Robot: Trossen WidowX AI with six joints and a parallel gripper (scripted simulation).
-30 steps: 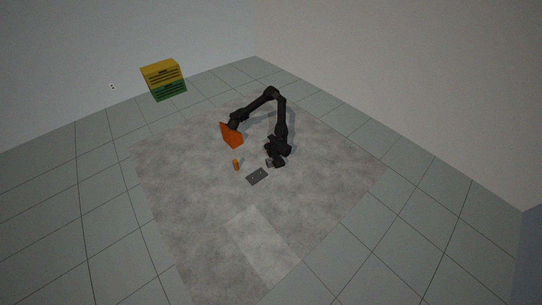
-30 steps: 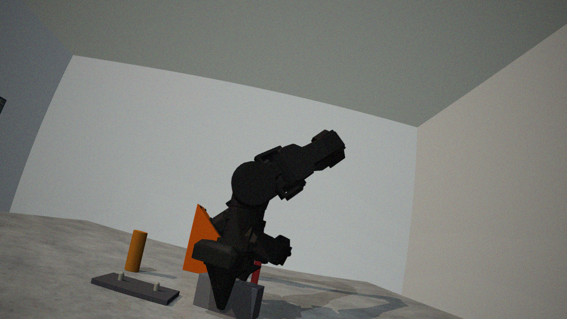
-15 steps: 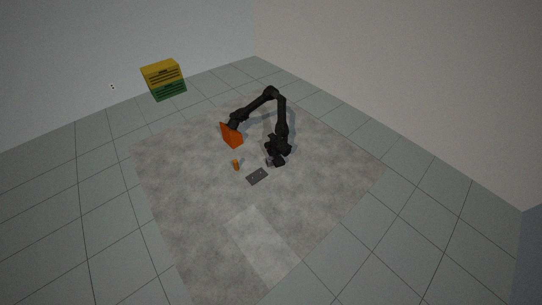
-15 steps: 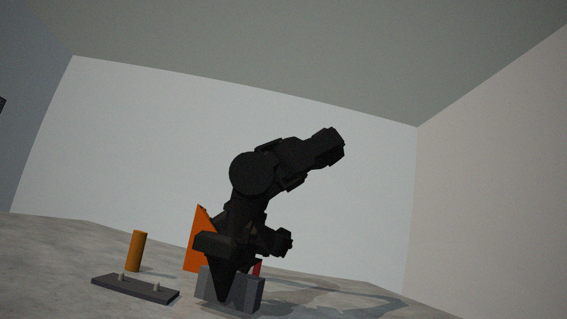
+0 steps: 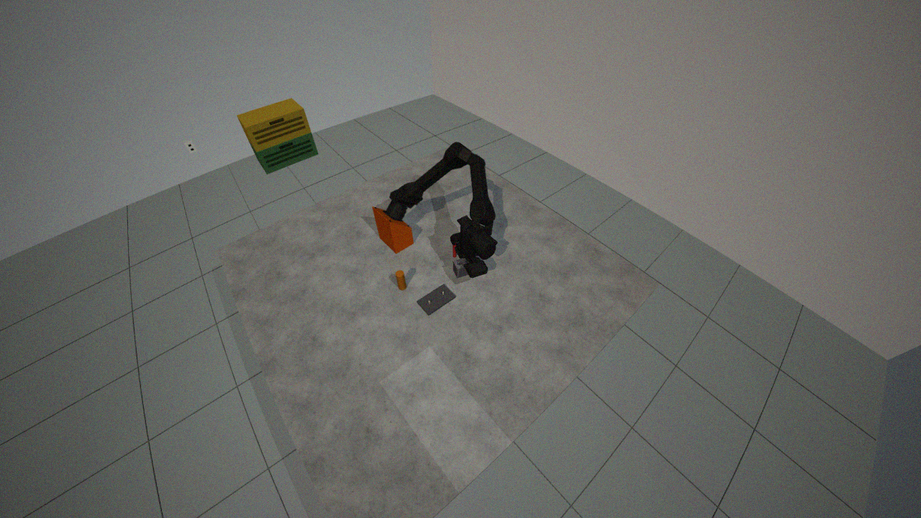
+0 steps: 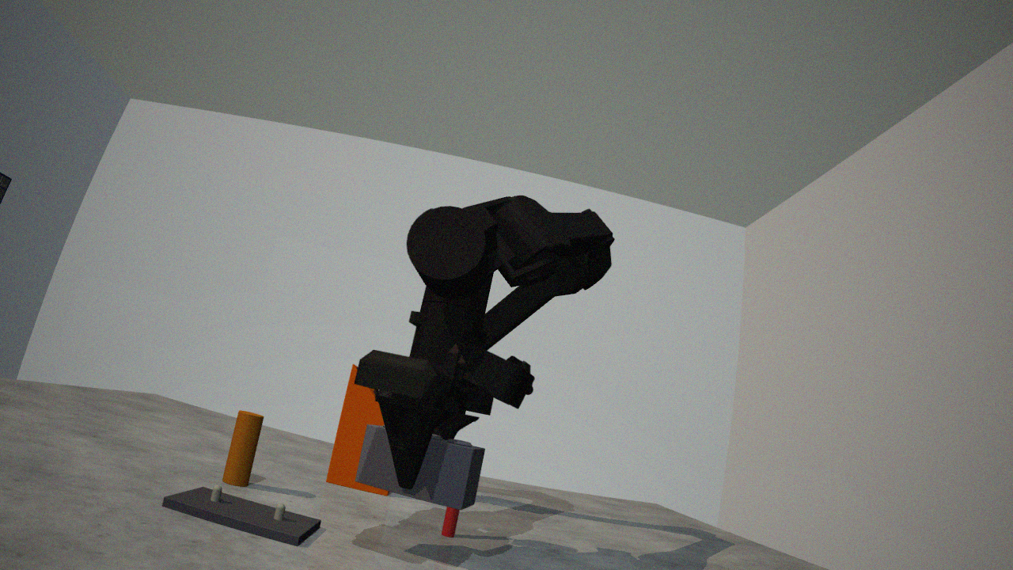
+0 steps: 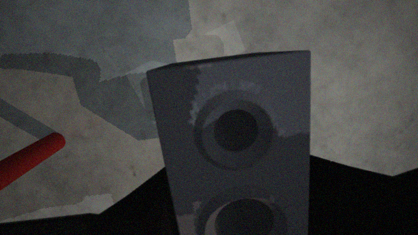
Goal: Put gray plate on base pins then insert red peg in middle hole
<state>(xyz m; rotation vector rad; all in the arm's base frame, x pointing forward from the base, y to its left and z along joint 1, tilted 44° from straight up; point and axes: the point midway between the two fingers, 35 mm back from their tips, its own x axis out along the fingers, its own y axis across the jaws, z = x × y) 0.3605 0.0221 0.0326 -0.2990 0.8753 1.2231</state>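
Right now my gripper tip is 110 mm past the red peg, 60 mm to the right of it and 20 mm above it. Round my gripper tip: small orange cylinder: 190 mm to the right, 150 mm behind, 20 mm below; gray plate: 30 mm above.
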